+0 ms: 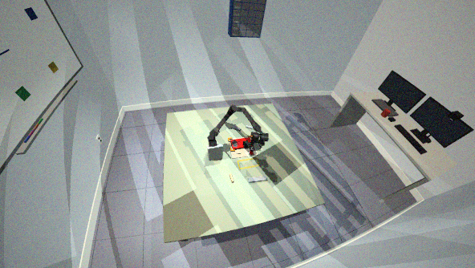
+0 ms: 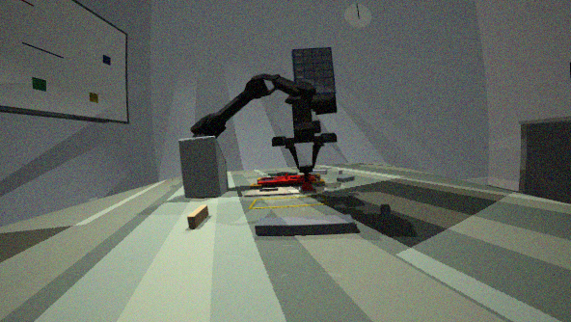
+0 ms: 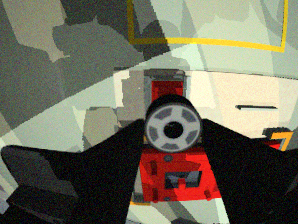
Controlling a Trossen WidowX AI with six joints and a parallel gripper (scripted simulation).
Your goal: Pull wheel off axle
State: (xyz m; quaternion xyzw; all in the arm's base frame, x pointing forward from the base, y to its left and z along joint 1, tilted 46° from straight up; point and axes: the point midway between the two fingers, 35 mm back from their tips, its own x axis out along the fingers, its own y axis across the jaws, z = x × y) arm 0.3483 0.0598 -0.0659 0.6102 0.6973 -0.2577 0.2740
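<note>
Right now the upright axle is 30 mm below my gripper tip. Also, from my gripper tip: black disc: right at my gripper tip; then brown block: 220 mm behind, 230 mm to the right, 60 mm below.
</note>
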